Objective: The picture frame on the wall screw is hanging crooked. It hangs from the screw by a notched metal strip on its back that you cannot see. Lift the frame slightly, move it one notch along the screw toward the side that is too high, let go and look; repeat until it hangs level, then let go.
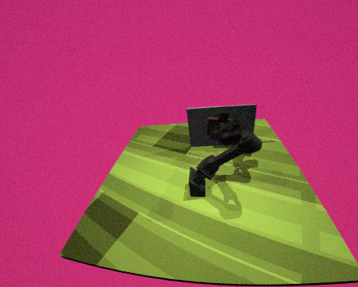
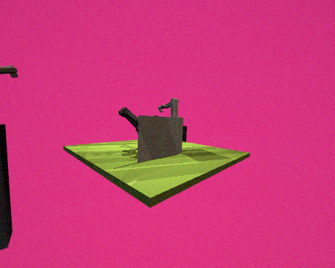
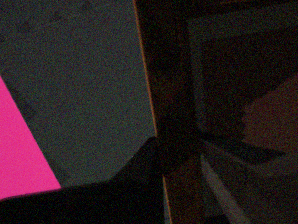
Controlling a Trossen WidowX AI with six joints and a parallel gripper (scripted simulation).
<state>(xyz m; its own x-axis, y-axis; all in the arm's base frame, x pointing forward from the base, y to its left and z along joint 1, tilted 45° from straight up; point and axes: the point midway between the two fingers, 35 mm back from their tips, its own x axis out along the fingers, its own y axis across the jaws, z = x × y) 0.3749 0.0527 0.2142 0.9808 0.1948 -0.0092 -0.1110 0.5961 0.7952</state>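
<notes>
Right now my gripper tip is 1 cm to the right of the picture frame and 5 cm above it. Also, from my gripper tip: grey wall panel 2 cm ahead, 7 cm below.
</notes>
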